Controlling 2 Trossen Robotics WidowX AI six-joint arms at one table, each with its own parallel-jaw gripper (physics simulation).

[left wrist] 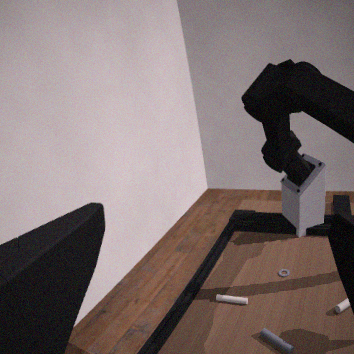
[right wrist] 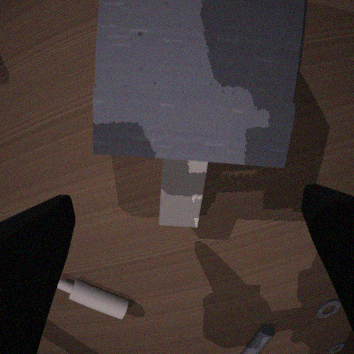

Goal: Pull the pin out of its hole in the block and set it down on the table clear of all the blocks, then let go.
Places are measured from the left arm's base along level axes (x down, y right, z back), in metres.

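Pixels of known places: left gripper, between the fingertips: (left wrist: 223,222); right gripper, between the fingertips: (right wrist: 189,203); right arm's base, origin of its link: (left wrist: 300,172).
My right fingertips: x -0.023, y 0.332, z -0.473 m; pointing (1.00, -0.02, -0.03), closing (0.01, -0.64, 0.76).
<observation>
Ahead of a thing's pixels: the offset from my right fingertips to its top centre. "pt": to the spot under its first point.
The grey block @(dx +0.003, dy +0.032, dz +0.032 m) (right wrist: 175,75) fills the top middle of the right wrist view. The pale, square-sided pin @(dx +0.024, dy +0.001, dz +0.000 m) (right wrist: 181,210) sticks out of the block's near side; its other end is hidden in the block. My right gripper (right wrist: 189,203) is open, with one finger on each side of the pin's outer end in the view and a wide gap on both sides. Nothing is between its fingers. My left gripper (left wrist: 223,222) is open and empty, facing the wall and the far part of the table. The block and its pin do not show in the left wrist view.
In the right wrist view lie a stepped white peg @(dx +0.047, dy -0.037, dz -0.123 m) (right wrist: 100,300), a grey rod @(pt dx +0.050, dy -0.168, dz -0.064 m) (right wrist: 259,340) and a ring @(dx +0.060, dy -0.199, dz -0.003 m) (right wrist: 328,309). The left wrist view shows a white rod @(dx +0.051, dy -0.245, dz -0.200 m) (left wrist: 232,300), a grey rod (left wrist: 276,341), a ring @(dx +0.060, dy -0.127, dz -0.257 m) (left wrist: 284,272), a black border and a black arm (left wrist: 280,95) meeting a pale box (left wrist: 311,200).
</observation>
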